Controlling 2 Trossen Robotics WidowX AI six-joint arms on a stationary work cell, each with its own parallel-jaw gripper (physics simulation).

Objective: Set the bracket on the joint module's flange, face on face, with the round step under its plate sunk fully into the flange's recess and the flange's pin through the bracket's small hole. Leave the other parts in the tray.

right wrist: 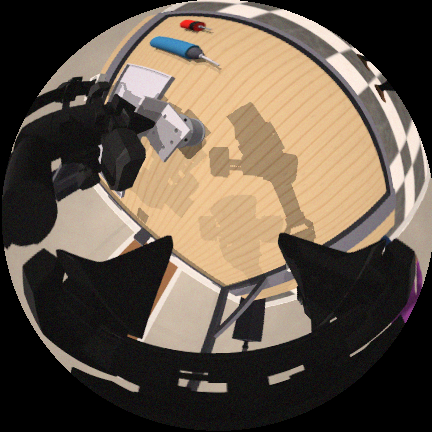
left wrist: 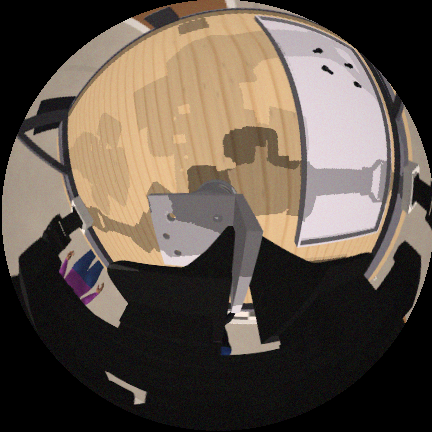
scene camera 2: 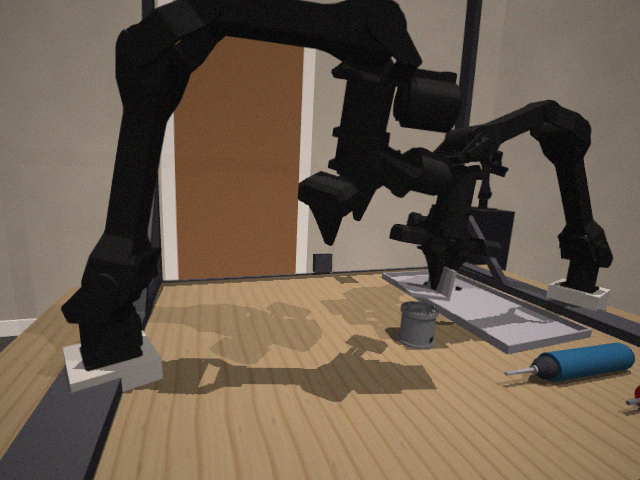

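Pixels of known places: left gripper, fingertip midpoint: (right wrist: 152,122) (left wrist: 235,231) (scene camera 2: 435,289); right gripper, fingertip midpoint: (right wrist: 226,239) (scene camera 2: 343,231); left arm's base at its link origin: (scene camera 2: 579,287); right arm's base at its link origin: (left wrist: 77,217) (scene camera 2: 111,352).
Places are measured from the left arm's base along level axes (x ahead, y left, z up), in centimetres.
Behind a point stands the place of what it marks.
The grey L-shaped bracket (scene camera 2: 449,283) @[x 44.9, y -7.3, z 6.2 cm] (left wrist: 195,220) @[x 45.4, y -12.8, z 4.1 cm] (right wrist: 170,134) @[x 47.9, y -11.6, z 4.5 cm] is held in the air by my left gripper (left wrist: 235,231) @[x 43.1, y -10.6, z 3.7 cm], which is shut on its upright wall. Its plate, with several small holes, juts out towards the joint module. The grey cylindrical joint module (scene camera 2: 417,328) @[x 48.8, y -9.6, z -1.6 cm] (left wrist: 216,187) @[x 44.6, y -13.4, z -1.8 cm] (right wrist: 199,132) @[x 49.2, y -10.5, z -2.9 cm] stands on the table. In scene camera 2 the plate shows above and behind the module's top, apart from it. The plate covers most of the module in the left wrist view. The round step, recess and pin cannot be made out. My right gripper (scene camera 2: 343,230) @[x 61.0, y -15.5, z 14.3 cm] (right wrist: 226,239) @[x 61.0, y -15.5, z 14.3 cm] is open and empty, high above the table.
The pale tray (scene camera 2: 550,342) @[x 27.4, y 3.6, z -4.5 cm] (left wrist: 301,150) @[x 33.0, y -13.2, z -4.9 cm] lies beside the module, with several small black parts (left wrist: 327,70) @[x 22.1, y -23.8, z -4.3 cm] in it. A blue-handled tool (scene camera 2: 594,361) @[x 34.5, y 11.4, z -2.0 cm] (right wrist: 172,46) @[x 35.3, y 8.2, z -1.2 cm] and a red one (scene camera 2: 637,398) @[x 38.2, y 17.1, z -3.1 cm] (right wrist: 192,25) lie on the table. My two arms are close together above the table.
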